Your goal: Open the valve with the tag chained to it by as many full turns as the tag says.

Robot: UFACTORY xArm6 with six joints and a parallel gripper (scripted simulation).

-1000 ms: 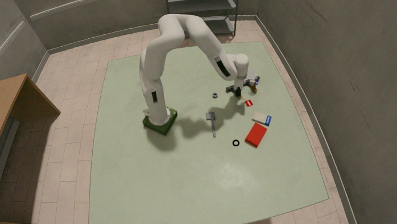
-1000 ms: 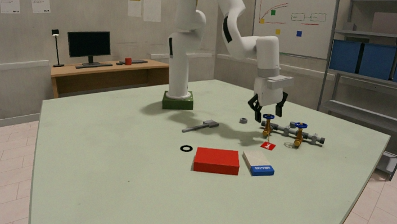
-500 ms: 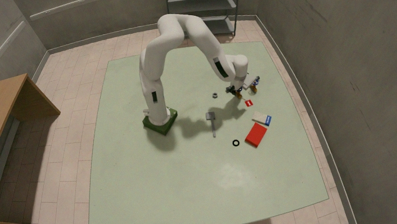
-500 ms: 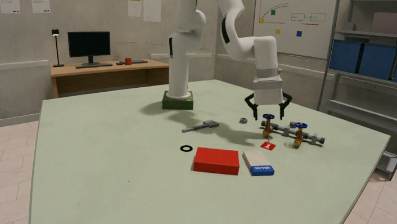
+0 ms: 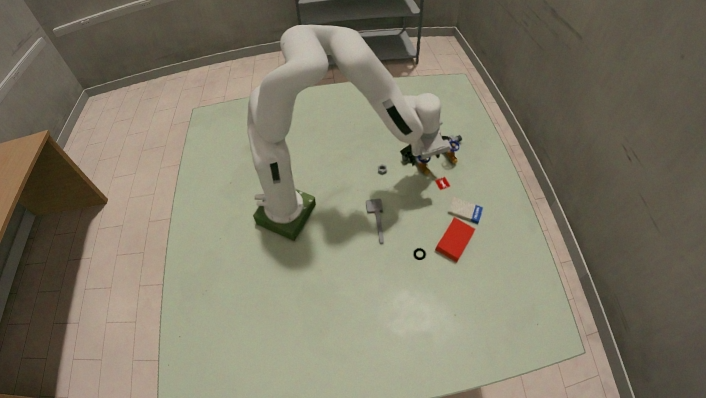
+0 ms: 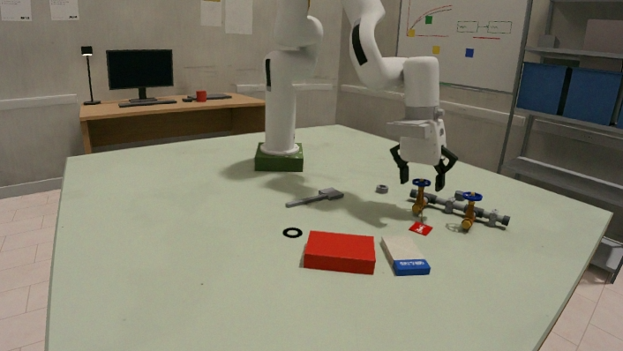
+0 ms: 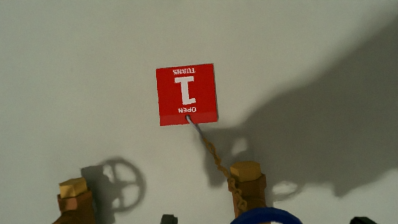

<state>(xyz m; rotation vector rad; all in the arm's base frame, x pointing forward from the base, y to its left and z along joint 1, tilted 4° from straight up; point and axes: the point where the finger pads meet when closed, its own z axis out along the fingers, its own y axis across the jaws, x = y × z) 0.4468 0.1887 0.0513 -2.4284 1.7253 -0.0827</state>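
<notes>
My hand is 8 cm above the red tag, 7 cm short of it and 4 cm to the left of it. The rest, counted from my hand: grey nut 14 cm behind, 7 cm below; then white-and-blue box 16 cm to the right, 14 cm ahead, 7 cm below; then grey scraper 19 cm to the right, 16 cm behind, 7 cm below.
</notes>
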